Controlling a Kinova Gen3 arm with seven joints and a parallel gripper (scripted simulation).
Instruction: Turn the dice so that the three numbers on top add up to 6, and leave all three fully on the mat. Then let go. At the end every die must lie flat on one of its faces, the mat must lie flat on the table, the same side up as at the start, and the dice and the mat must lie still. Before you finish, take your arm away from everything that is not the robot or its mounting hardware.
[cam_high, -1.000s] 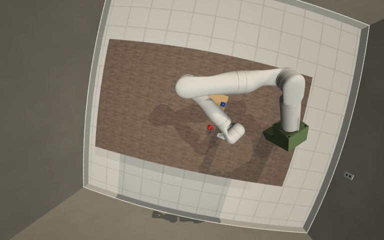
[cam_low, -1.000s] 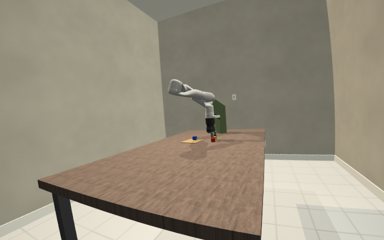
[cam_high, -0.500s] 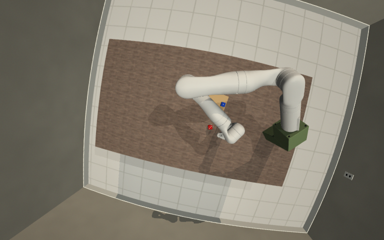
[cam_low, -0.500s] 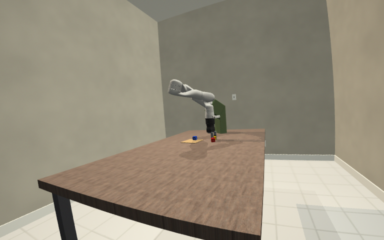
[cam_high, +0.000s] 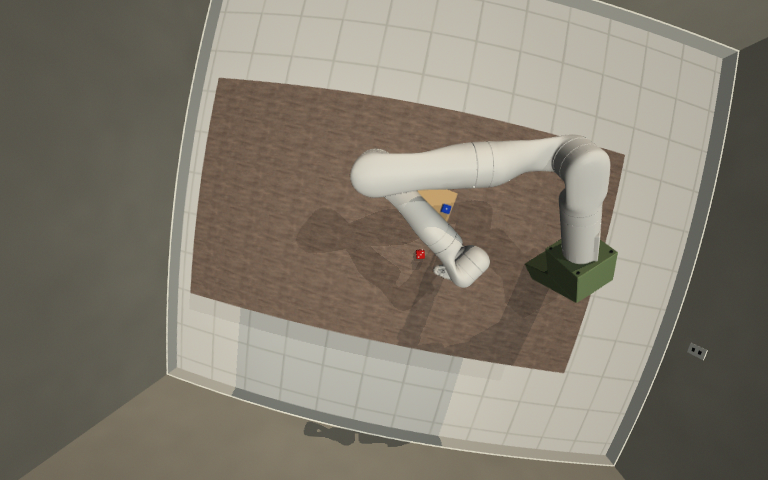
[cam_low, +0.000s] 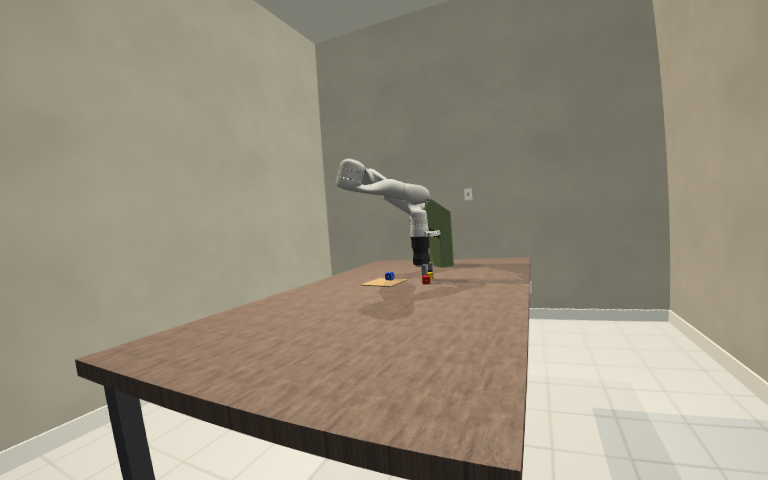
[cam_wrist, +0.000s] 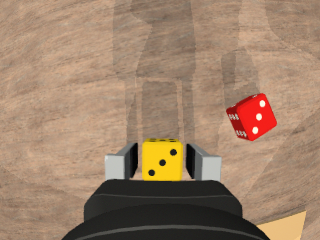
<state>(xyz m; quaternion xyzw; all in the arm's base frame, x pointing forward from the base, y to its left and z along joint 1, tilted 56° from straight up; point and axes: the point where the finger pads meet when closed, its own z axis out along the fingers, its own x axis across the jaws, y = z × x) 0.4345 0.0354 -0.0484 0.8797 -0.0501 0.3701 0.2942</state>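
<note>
Now: the yellow die right at my hand. Also, from my hand: blue die: 16 cm to the right; tan mat: 4 cm ahead, 18 cm to the right, 2 cm below; red die: 8 cm ahead.
</note>
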